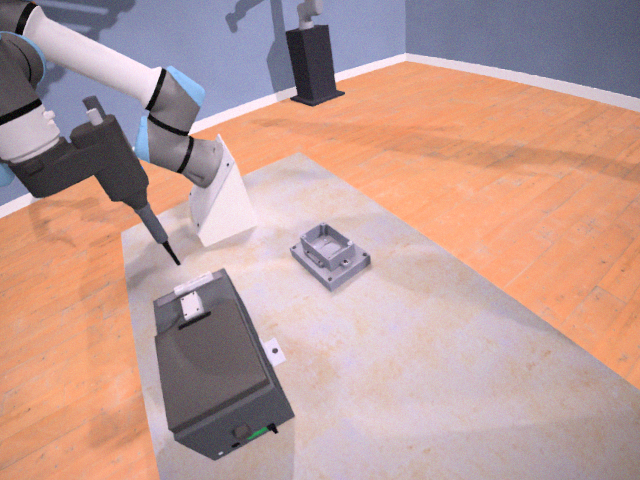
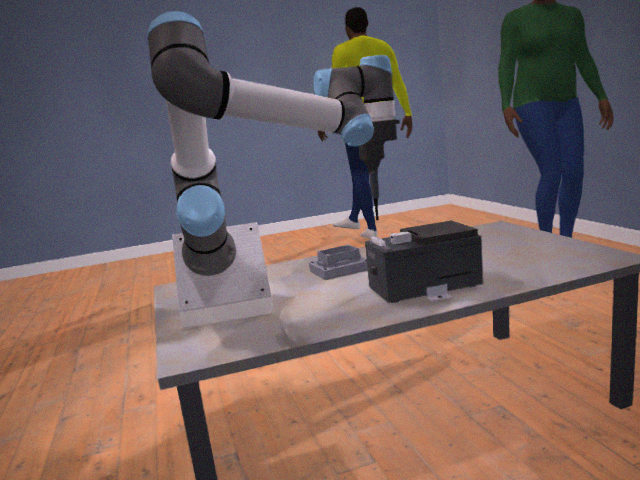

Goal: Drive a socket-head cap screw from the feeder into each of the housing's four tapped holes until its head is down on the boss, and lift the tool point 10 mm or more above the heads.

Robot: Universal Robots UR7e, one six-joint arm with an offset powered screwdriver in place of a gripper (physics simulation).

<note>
I see a grey base plate (image 1: 340, 275).
</note>
